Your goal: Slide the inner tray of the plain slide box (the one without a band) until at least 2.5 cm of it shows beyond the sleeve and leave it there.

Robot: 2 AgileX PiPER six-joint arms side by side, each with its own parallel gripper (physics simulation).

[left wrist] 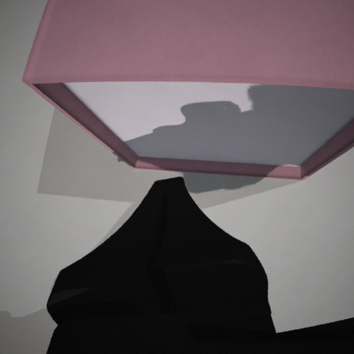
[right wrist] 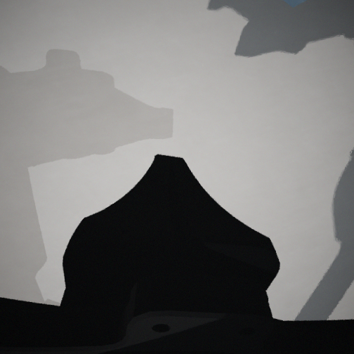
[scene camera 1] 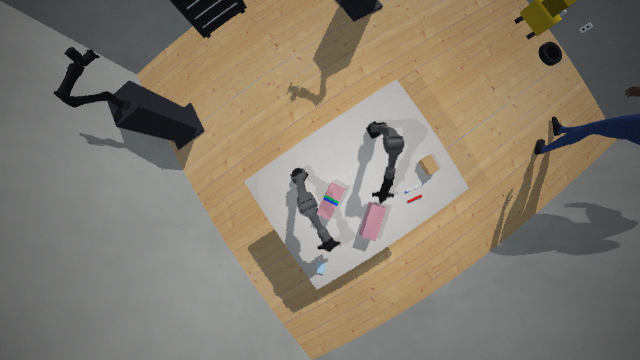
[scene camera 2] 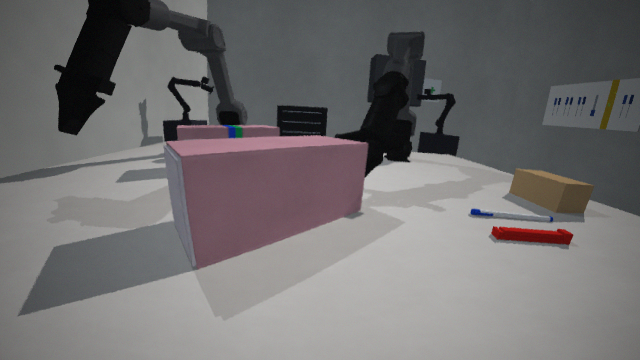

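The plain pink slide box (scene camera 1: 373,221) (scene camera 2: 270,190) (left wrist: 200,40) lies on the white table. At its left end in scene camera 2, a thin pale edge of the inner tray (scene camera 2: 181,210) shows at the sleeve's mouth. In the left wrist view the tray's white end (left wrist: 150,102) sits slightly inside the pink sleeve. My left gripper (scene camera 1: 383,199) (left wrist: 172,195) is shut and empty, close in front of this recessed end; the box hides its fingertips in scene camera 2. My right gripper (scene camera 1: 328,246) (scene camera 2: 68,132) (right wrist: 166,173) is shut and empty, above the table, apart from the box.
A pink box with a blue and green band (scene camera 1: 336,190) (scene camera 2: 200,131) lies beside the right arm. A light blue block (scene camera 1: 321,269) (right wrist: 295,1) lies near the table corner. A tan block (scene camera 1: 429,165) (scene camera 2: 572,194), a pen (scene camera 1: 414,189) (scene camera 2: 515,216) and a red bar (scene camera 1: 414,199) (scene camera 2: 532,235) lie across the table.
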